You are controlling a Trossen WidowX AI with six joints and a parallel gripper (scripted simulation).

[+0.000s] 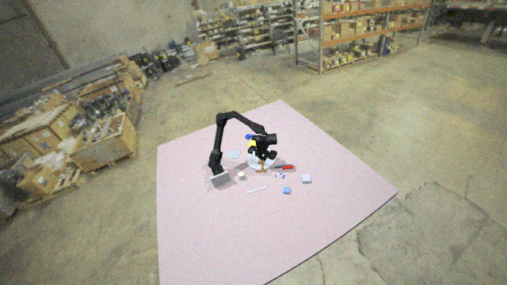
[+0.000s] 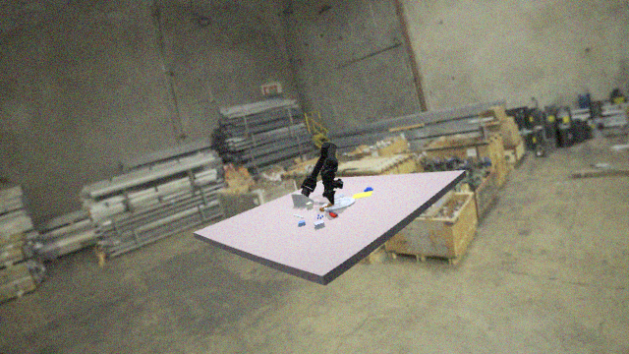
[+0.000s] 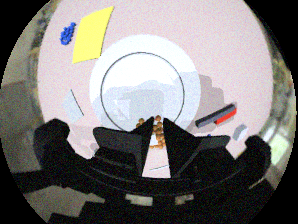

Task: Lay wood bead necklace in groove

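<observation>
Right now my gripper tip is 170 mm past the cream cube and 50 mm to the left of it. From my gripper tip the other things lie so: white stick (120 mm behind, 180 mm to the right, 20 mm below); then red-handled tool (110 mm ahead, 100 mm to the right, 20 mm below); then yellow sheet (20 mm ahead, 220 mm to the left, 20 mm below).
</observation>
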